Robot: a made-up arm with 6 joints. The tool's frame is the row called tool. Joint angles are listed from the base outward.
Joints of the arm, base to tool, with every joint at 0 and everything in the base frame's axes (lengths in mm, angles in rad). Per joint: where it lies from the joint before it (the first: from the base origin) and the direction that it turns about. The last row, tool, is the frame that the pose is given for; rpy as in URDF.
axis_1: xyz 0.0 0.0 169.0 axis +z
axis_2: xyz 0.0 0.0 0.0 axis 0.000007 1 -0.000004
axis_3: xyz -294.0 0.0 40.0 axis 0.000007 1 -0.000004
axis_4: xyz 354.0 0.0 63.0 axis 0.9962 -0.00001 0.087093
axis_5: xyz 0.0 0.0 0.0 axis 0.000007 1 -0.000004
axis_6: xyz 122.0 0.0 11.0 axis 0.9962 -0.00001 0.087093
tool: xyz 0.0 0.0 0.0 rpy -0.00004 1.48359 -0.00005
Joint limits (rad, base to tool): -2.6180..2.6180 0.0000..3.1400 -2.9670..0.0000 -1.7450..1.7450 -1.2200..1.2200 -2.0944..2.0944
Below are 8 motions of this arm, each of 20 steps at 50 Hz.
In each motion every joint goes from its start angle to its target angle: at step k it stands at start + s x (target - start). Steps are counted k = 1, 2, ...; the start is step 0. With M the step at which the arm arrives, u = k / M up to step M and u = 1 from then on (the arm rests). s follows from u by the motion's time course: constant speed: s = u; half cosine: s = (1 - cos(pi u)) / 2; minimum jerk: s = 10 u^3 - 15 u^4 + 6 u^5.
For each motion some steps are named. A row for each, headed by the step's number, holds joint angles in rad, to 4 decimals.
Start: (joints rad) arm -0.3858 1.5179 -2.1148 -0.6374 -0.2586 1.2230
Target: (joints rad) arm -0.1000 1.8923 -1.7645 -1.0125 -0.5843 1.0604
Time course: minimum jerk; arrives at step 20
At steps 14, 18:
14: -0.1466 1.8312 -1.8216 -0.9513 -0.5312 1.0869
18: -0.1024 1.8891 -1.7675 -1.0093 -0.5815 1.0618

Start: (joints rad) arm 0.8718 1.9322 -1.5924 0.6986 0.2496 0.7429
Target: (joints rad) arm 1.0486 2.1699 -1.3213 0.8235 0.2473 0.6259
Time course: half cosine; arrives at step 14
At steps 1, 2, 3, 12, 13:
1: 0.8740 1.9352 -1.5890 0.7002 0.2496 0.7414
2: 0.8806 1.9440 -1.5790 0.7048 0.2495 0.7371
3: 0.8911 1.9581 -1.5628 0.7122 0.2493 0.7301
12: 1.0398 2.1581 -1.3347 0.8173 0.2474 0.6317
13: 1.0464 2.1669 -1.3247 0.8219 0.2473 0.6274

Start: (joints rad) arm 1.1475 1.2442 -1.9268 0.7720 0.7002 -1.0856
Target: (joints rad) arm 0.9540 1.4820 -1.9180 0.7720 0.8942 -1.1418
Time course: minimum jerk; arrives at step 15
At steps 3, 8, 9, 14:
3: 1.1363 1.2580 -1.9263 0.7720 0.7114 -1.0889
8: 1.0387 1.3779 -1.9219 0.7720 0.8093 -1.1172
9: 1.0154 1.4065 -1.9208 0.7720 0.8326 -1.1240
14: 0.9545 1.4814 -1.9180 0.7720 0.8937 -1.1416

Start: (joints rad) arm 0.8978 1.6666 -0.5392 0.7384 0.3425 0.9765
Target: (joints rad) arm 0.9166 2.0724 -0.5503 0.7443 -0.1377 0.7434
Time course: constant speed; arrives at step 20
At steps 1, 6, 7, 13, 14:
1: 0.8987 1.6869 -0.5398 0.7387 0.3185 0.9648
6: 0.9034 1.7883 -0.5425 0.7402 0.1984 0.9066
7: 0.9044 1.8086 -0.5431 0.7405 0.1744 0.8949
13: 0.9100 1.9304 -0.5464 0.7422 0.0304 0.8250
14: 0.9110 1.9507 -0.5470 0.7425 0.0064 0.8133

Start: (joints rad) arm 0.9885 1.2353 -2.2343 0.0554 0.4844 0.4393
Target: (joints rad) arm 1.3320 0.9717 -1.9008 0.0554 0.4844 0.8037
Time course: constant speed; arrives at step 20
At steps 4, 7, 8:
4: 1.0572 1.1826 -2.1676 0.0554 0.4844 0.5122
7: 1.1087 1.1430 -2.1176 0.0554 0.4844 0.5668
8: 1.1259 1.1299 -2.1009 0.0554 0.4844 0.5851

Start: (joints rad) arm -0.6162 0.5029 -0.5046 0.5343 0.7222 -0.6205
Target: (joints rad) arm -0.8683 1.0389 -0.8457 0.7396 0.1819 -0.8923
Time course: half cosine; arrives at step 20
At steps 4, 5, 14, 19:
4: -0.6403 0.5541 -0.5372 0.5539 0.6706 -0.6465
5: -0.6531 0.5814 -0.5546 0.5644 0.6431 -0.6603
14: -0.8163 0.9284 -0.7754 0.6973 0.2933 -0.8363
19: -0.8667 1.0356 -0.8436 0.7383 0.1852 -0.8906

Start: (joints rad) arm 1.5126 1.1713 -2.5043 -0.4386 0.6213 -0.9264
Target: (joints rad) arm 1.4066 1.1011 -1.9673 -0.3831 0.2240 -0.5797
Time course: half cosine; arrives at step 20
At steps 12, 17, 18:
12: 1.4432 1.1254 -2.1528 -0.4023 0.3613 -0.6995
17: 1.4124 1.1049 -1.9966 -0.3861 0.2457 -0.5986
18: 1.4092 1.1028 -1.9804 -0.3845 0.2337 -0.5882

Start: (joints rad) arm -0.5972 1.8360 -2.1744 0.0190 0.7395 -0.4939
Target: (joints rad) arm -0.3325 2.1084 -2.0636 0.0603 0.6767 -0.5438
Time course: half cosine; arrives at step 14
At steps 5, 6, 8, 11, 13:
5: -0.5223 1.9131 -2.1430 0.0307 0.7217 -0.5080
6: -0.4943 1.9419 -2.1313 0.0351 0.7151 -0.5133
8: -0.4354 2.0025 -2.1067 0.0442 0.7011 -0.5244
11: -0.3614 2.0787 -2.0757 0.0558 0.6836 -0.5384
13: -0.3358 2.1050 -2.0650 0.0598 0.6775 -0.5432

